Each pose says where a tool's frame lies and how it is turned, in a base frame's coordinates. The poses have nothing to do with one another.
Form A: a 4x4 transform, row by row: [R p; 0 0 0 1], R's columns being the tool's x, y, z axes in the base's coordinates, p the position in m. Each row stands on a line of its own.
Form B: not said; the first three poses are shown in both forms.
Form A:
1:
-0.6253 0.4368 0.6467 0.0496
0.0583 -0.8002 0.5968 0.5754
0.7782 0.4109 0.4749 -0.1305
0 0 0 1
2:
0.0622 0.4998 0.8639 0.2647
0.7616 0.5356 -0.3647 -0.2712
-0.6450 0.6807 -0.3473 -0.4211
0 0 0 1
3:
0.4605 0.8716 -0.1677 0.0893
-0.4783 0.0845 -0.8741 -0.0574
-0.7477 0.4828 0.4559 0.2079
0 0 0 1
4:
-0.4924 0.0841 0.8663 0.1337
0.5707 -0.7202 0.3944 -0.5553
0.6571 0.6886 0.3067 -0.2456
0 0 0 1
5:
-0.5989 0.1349 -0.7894 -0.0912
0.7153 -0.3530 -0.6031 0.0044
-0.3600 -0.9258 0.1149 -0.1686
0 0 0 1
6:
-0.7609 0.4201 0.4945 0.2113
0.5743 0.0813 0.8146 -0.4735
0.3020 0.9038 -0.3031 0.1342
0 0 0 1
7:
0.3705 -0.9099 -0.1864 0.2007
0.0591 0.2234 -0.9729 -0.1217
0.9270 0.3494 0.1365 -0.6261
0 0 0 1
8:
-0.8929 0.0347 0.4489 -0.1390
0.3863 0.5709 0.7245 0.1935
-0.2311 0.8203 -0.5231 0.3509
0 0 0 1
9:
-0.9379 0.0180 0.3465 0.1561
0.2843 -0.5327 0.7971 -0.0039
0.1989 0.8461 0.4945 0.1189
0 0 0 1
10:
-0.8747 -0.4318 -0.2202 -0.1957
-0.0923 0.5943 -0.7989 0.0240
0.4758 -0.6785 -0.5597 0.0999
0 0 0 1
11:
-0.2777 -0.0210 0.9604 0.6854
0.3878 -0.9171 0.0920 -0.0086
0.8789 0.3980 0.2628 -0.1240
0 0 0 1
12:
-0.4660 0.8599 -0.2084 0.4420
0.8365 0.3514 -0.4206 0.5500
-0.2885 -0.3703 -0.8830 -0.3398
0 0 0 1
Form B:
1:
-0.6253 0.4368 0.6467 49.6
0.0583 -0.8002 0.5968 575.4
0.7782 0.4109 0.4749 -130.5
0 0 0 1

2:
0.0622 0.4998 0.8639 264.7
0.7616 0.5356 -0.3647 -271.2
-0.6450 0.6807 -0.3473 -421.1
0 0 0 1

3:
0.4605 0.8716 -0.1677 89.3
-0.4783 0.0845 -0.8741 -57.4
-0.7477 0.4828 0.4559 207.9
0 0 0 1

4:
-0.4924 0.0841 0.8663 133.7
0.5707 -0.7202 0.3944 -555.3
0.6571 0.6886 0.3067 -245.6
0 0 0 1

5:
-0.5989 0.1349 -0.7894 -91.2
0.7153 -0.3530 -0.6031 4.4
-0.3600 -0.9258 0.1149 -168.6
0 0 0 1

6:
-0.7609 0.4201 0.4945 211.3
0.5743 0.0813 0.8146 -473.5
0.3020 0.9038 -0.3031 134.2
0 0 0 1

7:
0.3705 -0.9099 -0.1864 200.7
0.0591 0.2234 -0.9729 -121.7
0.9270 0.3494 0.1365 -626.1
0 0 0 1

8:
-0.8929 0.0347 0.4489 -139.0
0.3863 0.5709 0.7245 193.5
-0.2311 0.8203 -0.5231 350.9
0 0 0 1

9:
-0.9379 0.0180 0.3465 156.1
0.2843 -0.5327 0.7971 -3.9
0.1989 0.8461 0.4945 118.9
0 0 0 1

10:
-0.8747 -0.4318 -0.2202 -195.7
-0.0923 0.5943 -0.7989 24.0
0.4758 -0.6785 -0.5597 99.9
0 0 0 1

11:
-0.2777 -0.0210 0.9604 685.4
0.3878 -0.9171 0.0920 -8.6
0.8789 0.3980 0.2628 -124.0
0 0 0 1

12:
-0.4660 0.8599 -0.2084 442.0
0.8365 0.3514 -0.4206 550.0
-0.2885 -0.3703 -0.8830 -339.8
0 0 0 1

